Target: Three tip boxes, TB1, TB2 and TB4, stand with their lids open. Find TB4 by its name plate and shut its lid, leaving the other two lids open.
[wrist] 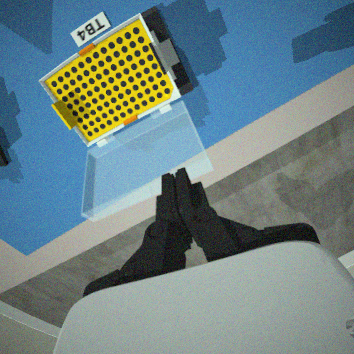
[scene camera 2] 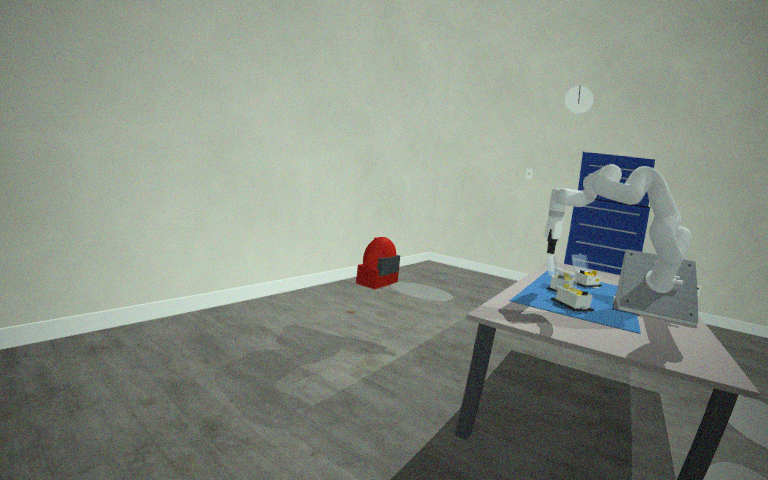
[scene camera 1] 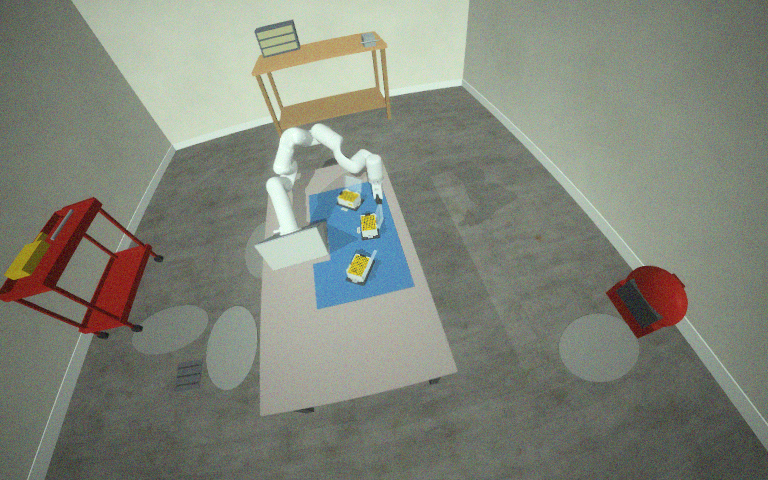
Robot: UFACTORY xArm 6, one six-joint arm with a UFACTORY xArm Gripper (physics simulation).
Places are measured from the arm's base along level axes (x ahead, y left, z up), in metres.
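Pixels of known places: gripper, fingertip midpoint: (wrist: 180,186) (scene camera 2: 550,253) (scene camera 1: 379,203); arm's base, origin of the base link: (scene camera 2: 659,281) (scene camera 1: 291,232).
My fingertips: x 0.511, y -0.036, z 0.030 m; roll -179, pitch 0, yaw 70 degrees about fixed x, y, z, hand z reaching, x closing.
Note:
Ahead of a thing's pixels: the offset from my fingertips to its middle. "spot": to the spot under its first point. Level surfaces: height alone.
The box TB4 @(0.083 m back, 0.015 m right, 0.098 m down) (scene camera 1: 369,224) (scene camera 2: 562,281) (wrist: 112,80) is white with a yellow tip rack. Its name plate @(spot: 0.147 m back, 0.002 m left, 0.161 m down) (wrist: 90,29) reads TB4 in the wrist view. Its clear lid @(0.018 m back, 0.031 m right, 0.058 m down) (scene camera 1: 380,216) (scene camera 2: 550,264) (wrist: 145,150) stands open on the side opposite the plate. My gripper (scene camera 1: 378,200) (scene camera 2: 551,251) (wrist: 180,186) is shut and empty. Its fingertips overlap the lid's outer edge in the wrist view; I cannot tell whether they touch it. Two other boxes, one @(0.131 m back, 0.249 m left, 0.098 m down) (scene camera 1: 349,198) @(0.140 m back, 0.241 m left, 0.130 m down) (scene camera 2: 573,297) near the arm and one (scene camera 1: 360,267) (scene camera 2: 587,277) farther away, have open lids; their name plates are unreadable here.
The boxes stand on a blue mat @(0.163 m down) (scene camera 1: 390,274) (scene camera 2: 617,321) on a pale table @(0.166 m down) (scene camera 1: 351,350) (scene camera 2: 696,356). A grey-white slanted panel (scene camera 1: 291,249) (scene camera 2: 637,285) stands beside the mat near the arm's base. A red cart (scene camera 1: 116,288) and a wooden bench (scene camera 1: 320,52) stand off the table.

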